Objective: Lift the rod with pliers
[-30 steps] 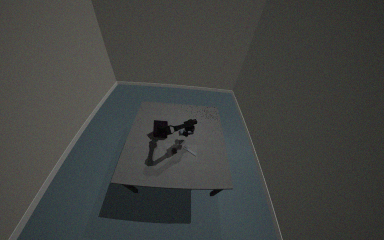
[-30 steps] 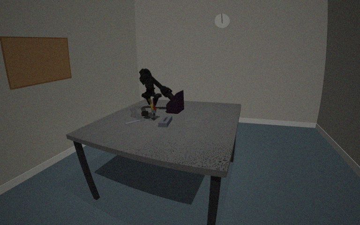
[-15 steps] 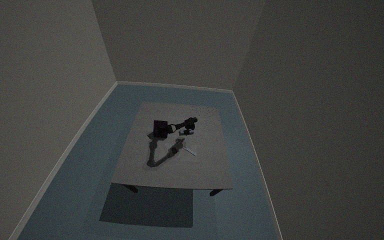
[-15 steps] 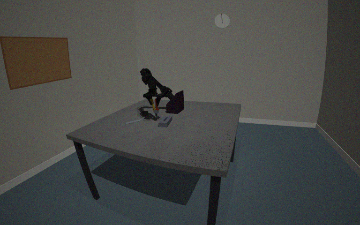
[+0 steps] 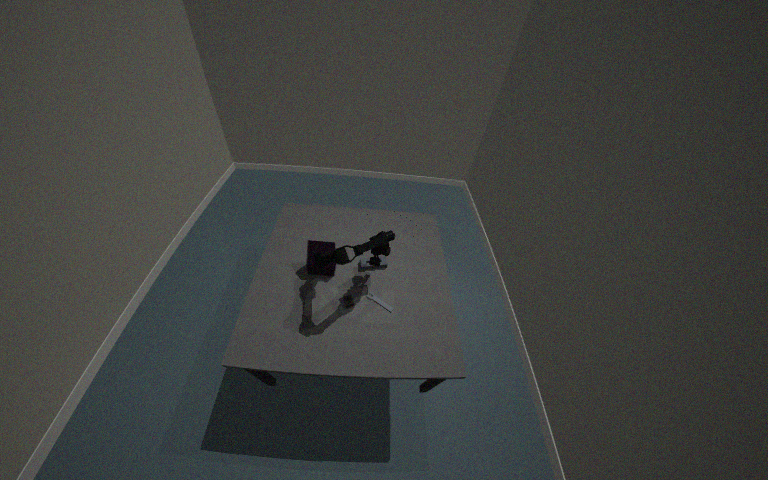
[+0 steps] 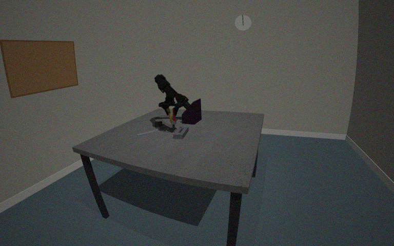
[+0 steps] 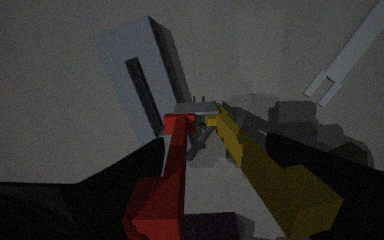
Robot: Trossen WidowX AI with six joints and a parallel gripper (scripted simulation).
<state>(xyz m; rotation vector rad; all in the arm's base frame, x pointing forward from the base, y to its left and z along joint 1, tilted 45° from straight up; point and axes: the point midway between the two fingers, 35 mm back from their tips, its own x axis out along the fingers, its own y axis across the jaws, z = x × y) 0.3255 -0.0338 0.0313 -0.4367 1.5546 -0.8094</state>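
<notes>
The channel block lies 120 mm below my gripper tip, 70 mm to the left of it and 10 mm ahead of it. Also, from my gripper tip: yellow handle (20 mm to the right); then holster block (210 mm to the right, 170 mm behind, 130 mm below).
</notes>
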